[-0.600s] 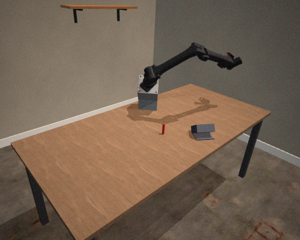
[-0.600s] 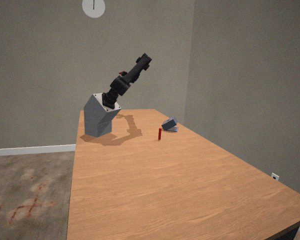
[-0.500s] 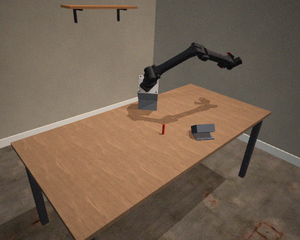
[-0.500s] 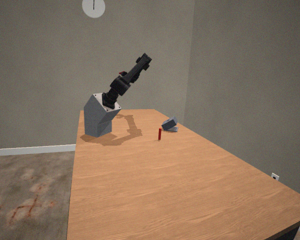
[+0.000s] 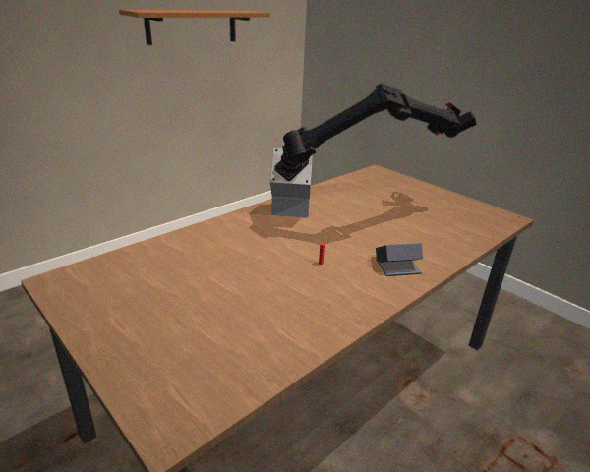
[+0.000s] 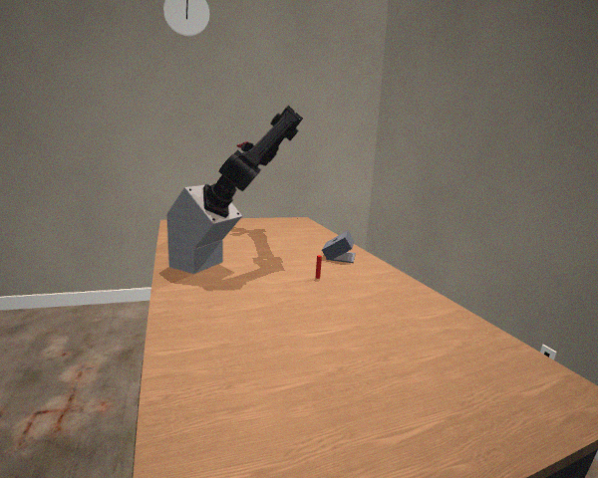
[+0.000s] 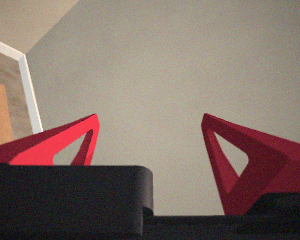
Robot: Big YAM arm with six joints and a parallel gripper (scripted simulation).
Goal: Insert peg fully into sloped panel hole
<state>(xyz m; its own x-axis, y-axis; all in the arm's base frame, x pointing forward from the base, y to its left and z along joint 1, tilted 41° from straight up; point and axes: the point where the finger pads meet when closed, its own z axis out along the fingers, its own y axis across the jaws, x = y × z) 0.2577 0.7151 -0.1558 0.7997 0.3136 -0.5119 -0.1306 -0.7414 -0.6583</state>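
Now: the red peg 60 mm behind my hand, 900 mm to the right of it and 350 mm below it.
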